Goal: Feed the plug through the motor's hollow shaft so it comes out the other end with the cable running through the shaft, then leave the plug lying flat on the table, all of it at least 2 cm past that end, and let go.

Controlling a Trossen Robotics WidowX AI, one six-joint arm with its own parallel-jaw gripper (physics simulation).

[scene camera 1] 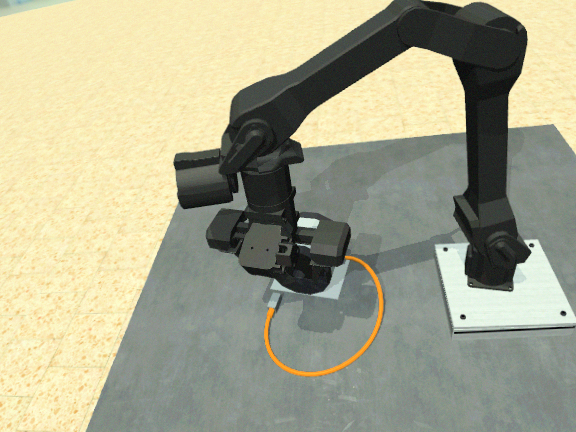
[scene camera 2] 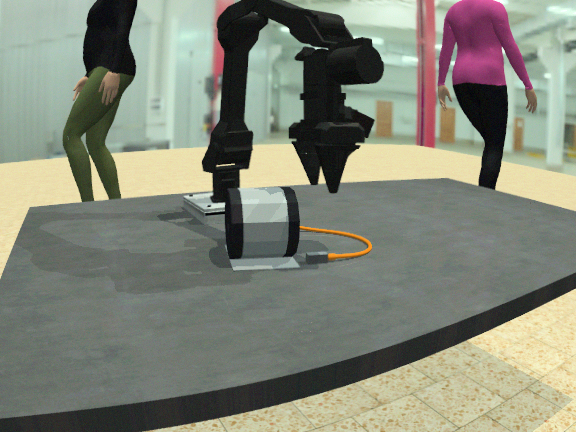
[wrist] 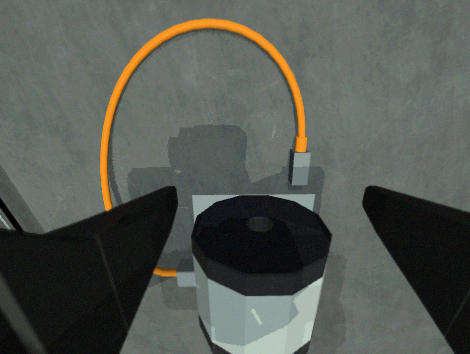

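Pixels of known places: gripper, fingertip midpoint: (scene camera 1: 285, 277) (scene camera 2: 323, 188) (wrist: 269, 195); arm's base at its link origin: (scene camera 1: 489, 273).
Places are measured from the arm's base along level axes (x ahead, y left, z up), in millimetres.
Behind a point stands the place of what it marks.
The grey plug (scene camera 1: 273, 301) {x 328, y 89, z -17 mm} (scene camera 2: 316, 257) {x 335, y 83, z -21 mm} (wrist: 300, 167) {x 328, y 88, z -17 mm} lies flat on the table just off the motor's near end in scene camera 1, beside a corner of its base plate. The orange cable (scene camera 1: 310, 374) {x 238, y 200, z -25 mm} (scene camera 2: 371, 245) {x 287, y 194, z -24 mm} (wrist: 207, 23) {x 255, y 199, z -25 mm} loops from the plug round to a small grey block (wrist: 186, 279) {x 228, y 13, z 29 mm} at the motor's side. The motor (scene camera 1: 306, 282) {x 277, y 58, z 3 mm} (scene camera 2: 265, 222) {x 336, y 8, z 35 mm} (wrist: 255, 310) {x 280, y 30, z 71 mm} is a light drum with black ends, lying on its side. Its shaft opening (wrist: 260, 224) {x 290, y 50, z 11 mm} shows in the black end face. My gripper (scene camera 2: 324, 188) {x 287, y 106, z 70 mm} (wrist: 269, 195) {x 287, y 106, z 70 mm} is open and empty, pointing down above the motor's plug-side end; its fingertips are hidden in scene camera 1.
The motor stands on a light base plate (scene camera 1: 331, 291) {x 242, y 46, z -28 mm} (scene camera 2: 265, 264) {x 329, y 10, z -29 mm}. The arm's white mounting plate (scene camera 1: 485, 312) {x 8, y 76, z 3 mm} (scene camera 2: 200, 206) {x 57, y -60, z -1 mm} is on the right in scene camera 1. The dark table (scene camera 1: 200, 390) {x 392, y 254, z -30 mm} (scene camera 2: 350, 320) {x 526, y 61, z -30 mm} ends at the left there. Two standing figures are behind the table in scene camera 2.
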